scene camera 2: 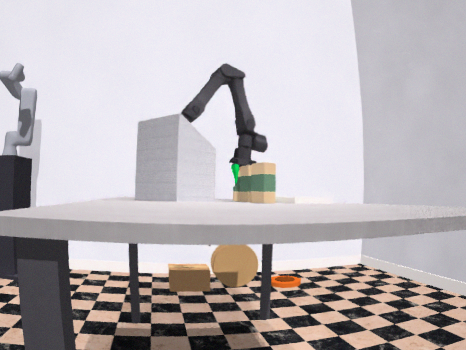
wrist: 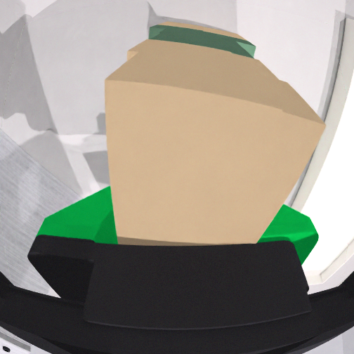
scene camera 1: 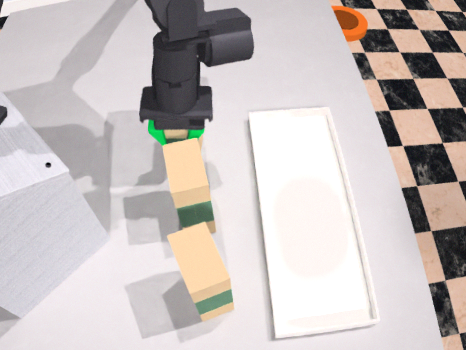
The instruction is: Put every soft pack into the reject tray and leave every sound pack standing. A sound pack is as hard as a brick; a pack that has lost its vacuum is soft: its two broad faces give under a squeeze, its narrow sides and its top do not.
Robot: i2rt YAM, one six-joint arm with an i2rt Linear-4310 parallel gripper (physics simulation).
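Frame: origin at the arm's base, x ahead, y left, z up, level; centimetres.
Where they show: gripper, between the fingertips: (scene camera 2: 240, 184); arm's base, origin of its link: (scene camera 2: 176, 135).
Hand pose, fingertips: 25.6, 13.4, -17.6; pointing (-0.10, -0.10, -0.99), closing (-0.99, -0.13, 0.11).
Note:
Each offset is from my fingertips to the top centre of the thing, as dx, dy, dz.
The far tan pack with a green band {-0.3, +3.6, +5.0} (scene camera 1: 175, 133) (wrist: 205, 155) stands between the green fingers of my gripper (scene camera 1: 177, 137) (wrist: 176, 174). In the wrist view a finger lies against each side of it; the fingertips are hidden behind the pack. The gripper is shut on this pack, upright on the table. The middle pack {+4.2, -7.5, +6.9} (scene camera 1: 186, 166) stands just in front of it, and the near pack {+6.3, -20.9, +6.9} (scene camera 1: 201, 257) (scene camera 2: 263, 182) stands nearest scene camera 1. The white reject tray {+20.9, -6.6, -4.9} (scene camera 1: 262, 220) lies to the right of the row and holds no pack.
A large grey block (scene camera 1: 50, 240) (scene camera 2: 157, 160) with a sloped top stands left of the packs. The grey table (scene camera 1: 300, 60) (scene camera 2: 150, 227) carries everything; its right edge runs beyond the tray. An orange ring (scene camera 2: 286, 285) lies on the checkered floor.

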